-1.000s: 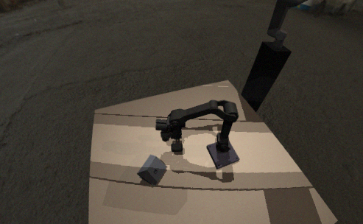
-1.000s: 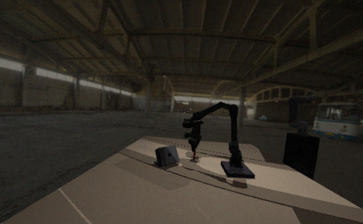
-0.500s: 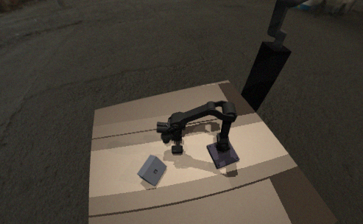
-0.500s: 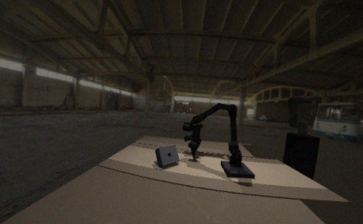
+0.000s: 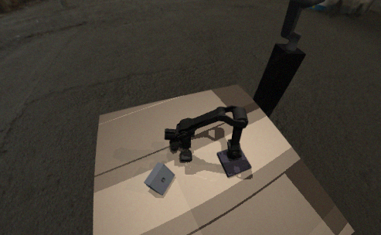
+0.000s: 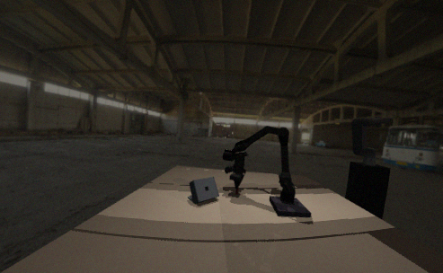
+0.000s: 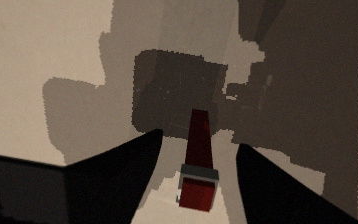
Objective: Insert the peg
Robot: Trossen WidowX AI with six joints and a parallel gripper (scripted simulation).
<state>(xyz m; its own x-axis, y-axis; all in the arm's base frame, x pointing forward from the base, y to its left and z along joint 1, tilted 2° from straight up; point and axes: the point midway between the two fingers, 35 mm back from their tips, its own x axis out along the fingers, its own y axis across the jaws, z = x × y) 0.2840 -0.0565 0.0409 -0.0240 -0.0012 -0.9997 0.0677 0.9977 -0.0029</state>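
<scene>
The panel is 16 cm ahead of my gripper tip, 15 cm to the left of it and 2 cm above it. From my gripper tip the other things lie so: red square peg 2 cm above.
</scene>
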